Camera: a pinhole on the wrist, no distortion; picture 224 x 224 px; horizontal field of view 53.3 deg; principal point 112.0 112.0 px. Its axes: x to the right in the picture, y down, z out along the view. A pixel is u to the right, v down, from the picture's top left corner.
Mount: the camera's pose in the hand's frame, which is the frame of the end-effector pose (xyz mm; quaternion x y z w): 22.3 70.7 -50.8 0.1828 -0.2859 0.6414 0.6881
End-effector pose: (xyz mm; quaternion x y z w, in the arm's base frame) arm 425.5 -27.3 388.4 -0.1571 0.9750 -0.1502 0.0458
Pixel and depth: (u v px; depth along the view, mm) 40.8 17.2 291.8
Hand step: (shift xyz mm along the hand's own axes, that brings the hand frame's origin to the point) 97.0 -195.8 129.6
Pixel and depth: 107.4 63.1 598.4
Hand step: 56.4 -323.4 417.1
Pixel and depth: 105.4 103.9 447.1
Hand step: -32.9 -217.8 286.9
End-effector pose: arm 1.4 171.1 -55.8 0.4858 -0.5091 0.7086 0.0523
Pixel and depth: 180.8 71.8 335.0
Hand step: 30.0 -62.7 278.8
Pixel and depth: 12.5 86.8 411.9
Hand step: 0.2 -332.0 156.3
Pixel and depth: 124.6 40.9 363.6
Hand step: 79.1 -150.9 255.3
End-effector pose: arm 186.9 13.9 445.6 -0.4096 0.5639 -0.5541 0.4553
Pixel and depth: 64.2 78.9 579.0
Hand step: 13.3 -393.3 326.9
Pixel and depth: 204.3 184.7 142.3
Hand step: -45.3 33.6 90.3
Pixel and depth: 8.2 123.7 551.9
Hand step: -97.5 -467.1 209.5
